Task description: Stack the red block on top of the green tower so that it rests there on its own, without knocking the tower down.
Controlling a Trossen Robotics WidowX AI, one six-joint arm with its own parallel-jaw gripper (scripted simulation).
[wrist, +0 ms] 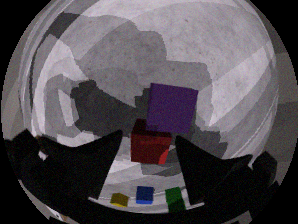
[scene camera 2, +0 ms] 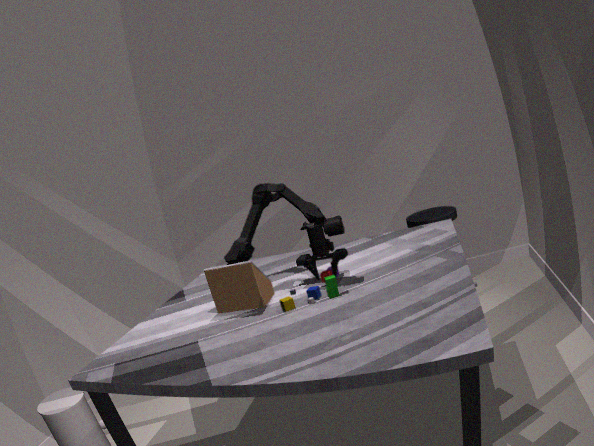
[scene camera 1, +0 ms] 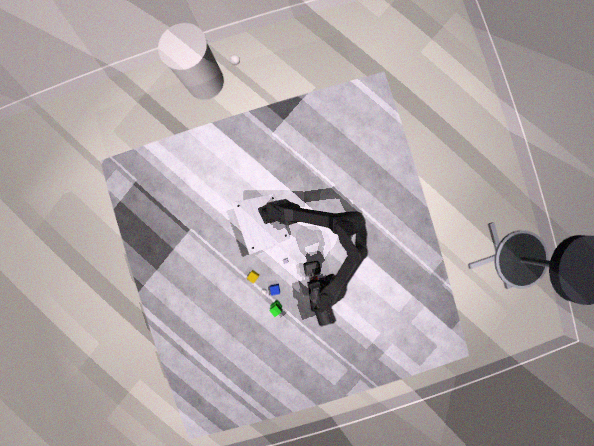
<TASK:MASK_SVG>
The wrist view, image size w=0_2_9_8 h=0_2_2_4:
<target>my gripper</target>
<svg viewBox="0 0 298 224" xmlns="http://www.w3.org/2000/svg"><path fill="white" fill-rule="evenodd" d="M49 217L49 221L51 221L52 224L67 224L67 222L56 220L56 218L53 218L52 216ZM12 139L13 164L25 188L49 208L80 224L222 224L247 210L251 220L254 220L279 188L278 181L274 181L277 160L273 159L270 153L265 151L257 156L251 164L251 171L247 165L253 157L250 153L235 159L231 157L221 160L178 135L174 143L188 190L186 193L189 196L189 205L202 201L205 205L173 213L126 212L88 200L89 196L94 200L100 197L101 188L120 148L122 131L114 131L80 147L68 147L41 136L41 143L48 155L44 161L39 156L40 145L28 128L17 133L15 139Z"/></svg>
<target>red block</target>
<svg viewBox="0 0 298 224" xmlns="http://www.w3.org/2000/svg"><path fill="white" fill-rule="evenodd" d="M137 117L132 128L132 137L130 137L130 155L132 155L130 163L165 164L170 140L172 140L172 133L146 131L146 119L138 119Z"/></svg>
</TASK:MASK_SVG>
